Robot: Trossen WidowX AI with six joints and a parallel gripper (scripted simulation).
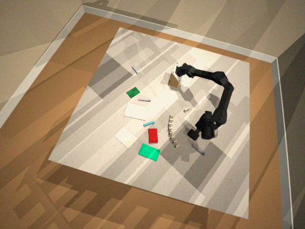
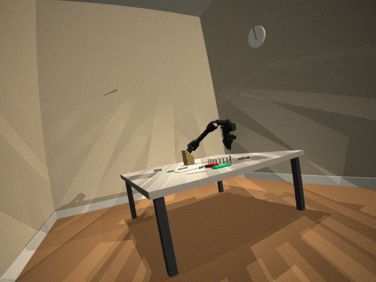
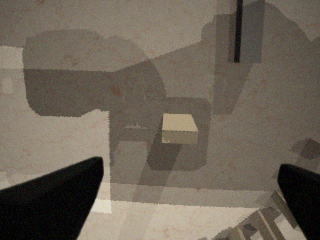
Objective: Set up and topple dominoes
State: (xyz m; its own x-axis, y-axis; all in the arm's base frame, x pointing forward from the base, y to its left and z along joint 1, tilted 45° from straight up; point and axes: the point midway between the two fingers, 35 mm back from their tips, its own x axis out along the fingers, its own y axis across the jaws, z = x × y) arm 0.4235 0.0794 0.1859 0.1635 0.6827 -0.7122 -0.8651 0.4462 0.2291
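The grey bar lies 100 mm ahead of my gripper tip, 90 mm below it and 70 mm to the left of it. From my gripper tip the other things lie so: red block 260 mm to the right, 90 mm below, 70 mm ahead; then teal bar 310 mm to the right, 90 mm below, 10 mm behind; then bright green card 260 mm to the right, 190 mm ahead, 90 mm below.
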